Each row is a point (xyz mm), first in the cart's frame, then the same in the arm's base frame.
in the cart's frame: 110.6 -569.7 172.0
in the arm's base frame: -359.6 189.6 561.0
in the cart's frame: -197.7 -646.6 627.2
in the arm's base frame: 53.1 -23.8 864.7
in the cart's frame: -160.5 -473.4 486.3
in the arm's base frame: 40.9 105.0 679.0
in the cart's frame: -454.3 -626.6 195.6
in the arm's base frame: -18.2 470.8 917.7
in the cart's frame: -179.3 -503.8 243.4
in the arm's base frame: -100.7 305.5 675.1
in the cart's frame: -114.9 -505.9 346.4
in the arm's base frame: -84.3 186.2 658.6
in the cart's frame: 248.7 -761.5 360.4
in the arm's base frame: -441.5 -78.2 674.7
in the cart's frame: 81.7 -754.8 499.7
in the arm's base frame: -253.2 -97.2 782.1
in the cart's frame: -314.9 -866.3 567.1
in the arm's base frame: -22.4 44.5 1099.8
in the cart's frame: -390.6 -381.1 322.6
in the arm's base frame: 142.7 383.2 701.1
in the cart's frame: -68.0 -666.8 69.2
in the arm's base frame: -355.8 351.4 721.3
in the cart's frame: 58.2 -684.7 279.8
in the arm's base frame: -325.9 107.9 701.6
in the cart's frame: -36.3 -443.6 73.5
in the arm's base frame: -255.9 376.2 520.7
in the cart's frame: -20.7 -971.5 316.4
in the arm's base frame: -406.3 63.1 986.8
